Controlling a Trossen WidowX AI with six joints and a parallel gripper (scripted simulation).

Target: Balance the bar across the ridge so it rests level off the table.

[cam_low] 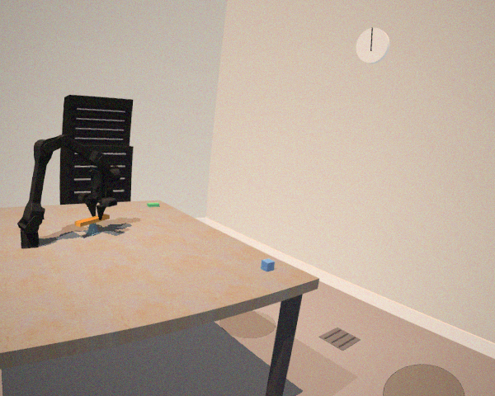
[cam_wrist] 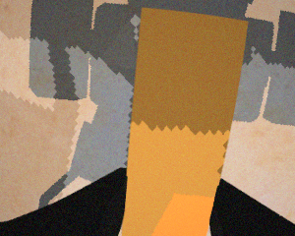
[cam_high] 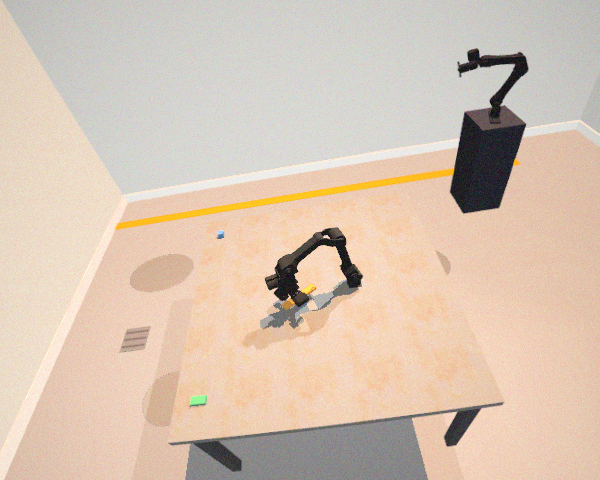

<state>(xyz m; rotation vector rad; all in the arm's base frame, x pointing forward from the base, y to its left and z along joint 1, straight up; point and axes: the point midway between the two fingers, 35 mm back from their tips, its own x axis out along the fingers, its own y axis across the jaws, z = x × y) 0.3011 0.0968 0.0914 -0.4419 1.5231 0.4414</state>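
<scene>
The orange bar is 20 mm behind my gripper tip and 10 mm to the right of it. Also, from my gripper tip: flat green block (440 mm ahead, 400 mm to the left, 50 mm below); blue cube (440 mm ahead, 600 mm to the right, 40 mm below).
</scene>
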